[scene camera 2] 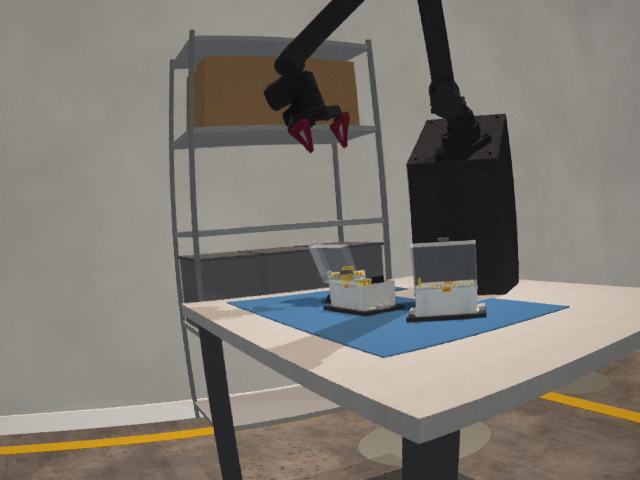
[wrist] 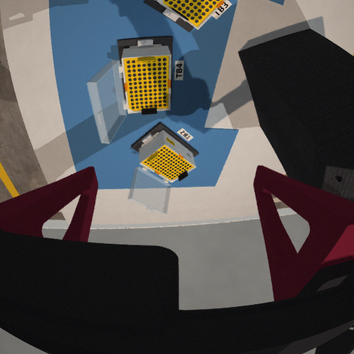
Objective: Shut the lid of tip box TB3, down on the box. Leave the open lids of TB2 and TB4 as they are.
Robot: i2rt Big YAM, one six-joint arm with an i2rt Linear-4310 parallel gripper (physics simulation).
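Places are measured from the arm's base along level axes (x ahead, y left, z up), in metres.
Pixels of known places: gripper, fingertip midpoint: [scene camera 2: 329, 149]; arm's base, origin of the base link: [scene camera 2: 467, 140].
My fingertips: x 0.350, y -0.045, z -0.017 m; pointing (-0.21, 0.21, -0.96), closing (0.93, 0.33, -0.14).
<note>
Ahead of a thing's pixels: the offset from my fingertips to its middle. Level surfaces: height alone.
Tip box TB3 [wrist: 197, 11] is cut off by the top edge of the wrist view; its yellow tip rack and label show, its lid does not. TB4 [wrist: 146, 82] stands in the upper middle, its clear lid [wrist: 106, 105] open to the left. TB2 [wrist: 167, 161] lies lower, its clear lid [wrist: 150, 191] open towards the bottom. In the scene view, a left box @[dx -0.036, dy +0.097, dz -0.325 m] [scene camera 2: 361, 295] and a right box @[dx -0.138, dy +0.293, dz -0.325 m] [scene camera 2: 445, 302] have raised lids; labels cannot be read there, and TB3 seems largely hidden behind the left one. My gripper [scene camera 2: 328, 148] [wrist: 175, 174] is open and empty, high above the table.
The boxes stand on a blue mat @[dz -0.358 m] [scene camera 2: 385, 341] [wrist: 65, 60] on the pale table @[dz -0.361 m] [scene camera 2: 439, 382] [wrist: 35, 100]. The black base block [scene camera 2: 462, 222] [wrist: 300, 95] rises beside the mat. A shelf rack [scene camera 2: 192, 180] with a brown carton [scene camera 2: 242, 93] stands behind.
</note>
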